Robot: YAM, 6 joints.
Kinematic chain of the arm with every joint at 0, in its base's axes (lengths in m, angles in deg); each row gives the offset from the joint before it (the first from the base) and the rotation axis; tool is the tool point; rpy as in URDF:
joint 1: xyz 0 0 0.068 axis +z
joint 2: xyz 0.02 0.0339 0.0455 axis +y
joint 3: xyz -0.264 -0.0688 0 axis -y
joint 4: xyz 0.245 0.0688 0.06 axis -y
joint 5: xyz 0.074 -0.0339 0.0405 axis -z
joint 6: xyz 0.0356 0 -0.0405 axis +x
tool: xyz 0 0 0 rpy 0 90 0
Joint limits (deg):
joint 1: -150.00..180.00
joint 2: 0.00..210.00
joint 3: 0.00..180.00
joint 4: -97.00..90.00
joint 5: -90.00..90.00
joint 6: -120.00..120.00
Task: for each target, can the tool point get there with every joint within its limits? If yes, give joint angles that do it. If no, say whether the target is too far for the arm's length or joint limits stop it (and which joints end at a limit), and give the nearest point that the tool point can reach.
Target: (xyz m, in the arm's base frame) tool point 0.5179 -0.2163 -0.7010
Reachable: no: too far | nearest point 0.3685 -0.1539 -0.3475 | short by 0.389 m
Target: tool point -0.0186 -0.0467 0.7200
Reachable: yes | joints 47.42 87.97 165.30 42.93 30.13 14.30
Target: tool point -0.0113 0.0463 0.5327
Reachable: yes | joints 132.00 40.09 62.78 55.35 39.34 -52.41
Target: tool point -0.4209 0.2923 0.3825
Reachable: yes | joints 144.80 134.25 117.33 75.90 -6.10 50.25
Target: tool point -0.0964 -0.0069 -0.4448
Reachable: no: joint limits stop it (at a limit: joint 1, joint 2) | nearest point -0.1270 -0.0019 -0.3592 | short by 0.091 m
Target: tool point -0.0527 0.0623 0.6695
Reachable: yes | joints 118.45 70.92 133.24 -26.50 -27.92 -9.02
